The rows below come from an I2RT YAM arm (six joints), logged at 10 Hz.
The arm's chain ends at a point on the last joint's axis. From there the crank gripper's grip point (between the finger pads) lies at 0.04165 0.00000 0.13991 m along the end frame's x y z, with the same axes.
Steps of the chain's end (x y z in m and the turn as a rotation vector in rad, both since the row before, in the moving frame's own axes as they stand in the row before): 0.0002 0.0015 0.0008 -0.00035 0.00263 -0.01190; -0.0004 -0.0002 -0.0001 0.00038 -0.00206 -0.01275; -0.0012 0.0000 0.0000 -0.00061 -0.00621 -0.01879; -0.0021 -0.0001 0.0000 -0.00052 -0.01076 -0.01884; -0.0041 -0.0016 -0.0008 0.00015 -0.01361 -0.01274; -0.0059 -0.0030 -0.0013 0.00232 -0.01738 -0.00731
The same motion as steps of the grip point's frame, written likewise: 0.0006 0.0011 0.0007 -0.00035 0.00263 -0.01190; -0.0007 -0.0008 0.0000 0.00038 -0.00206 -0.01275; -0.0021 -0.0007 0.0003 -0.00061 -0.00621 -0.01879; -0.0036 -0.0008 0.0004 -0.00052 -0.01076 -0.01884; -0.0060 -0.0021 -0.0002 0.00015 -0.01361 -0.01274; -0.0083 -0.0036 -0.0006 0.00232 -0.01738 -0.00731
